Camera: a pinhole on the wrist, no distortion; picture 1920 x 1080 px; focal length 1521.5 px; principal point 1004.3 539.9 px. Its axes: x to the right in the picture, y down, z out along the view. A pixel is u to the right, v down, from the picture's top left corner.
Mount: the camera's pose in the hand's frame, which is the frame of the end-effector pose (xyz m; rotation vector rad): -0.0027 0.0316 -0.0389 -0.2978 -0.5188 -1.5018
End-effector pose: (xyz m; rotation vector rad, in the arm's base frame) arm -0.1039 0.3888 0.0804 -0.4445 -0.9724 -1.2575
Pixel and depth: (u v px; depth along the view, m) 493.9 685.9 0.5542
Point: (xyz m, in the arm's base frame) 0.2063 0.8068 0.3520
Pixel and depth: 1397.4 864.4 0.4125
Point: -0.1036 0.7036 0.3401
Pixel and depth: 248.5 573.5 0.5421
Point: 0.2865 0.8049 0.3035
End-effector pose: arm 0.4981 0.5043 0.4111 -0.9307 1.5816 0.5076
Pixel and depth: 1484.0 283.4 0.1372
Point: 0.5101 0.6266 0.4218
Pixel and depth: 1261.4 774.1 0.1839
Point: 0.5053 0.6662 0.3636
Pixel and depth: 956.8 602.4 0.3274
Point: 0.4832 0.8144 0.3556
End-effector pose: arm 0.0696 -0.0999 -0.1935 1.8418 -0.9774 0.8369
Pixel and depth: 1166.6 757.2 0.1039
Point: 0.0125 -0.1747 -0.1909
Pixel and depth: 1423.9 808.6 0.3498
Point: 0.0140 -0.4282 -0.2665
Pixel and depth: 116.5 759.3 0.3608
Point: -0.2482 -0.3809 -0.1134
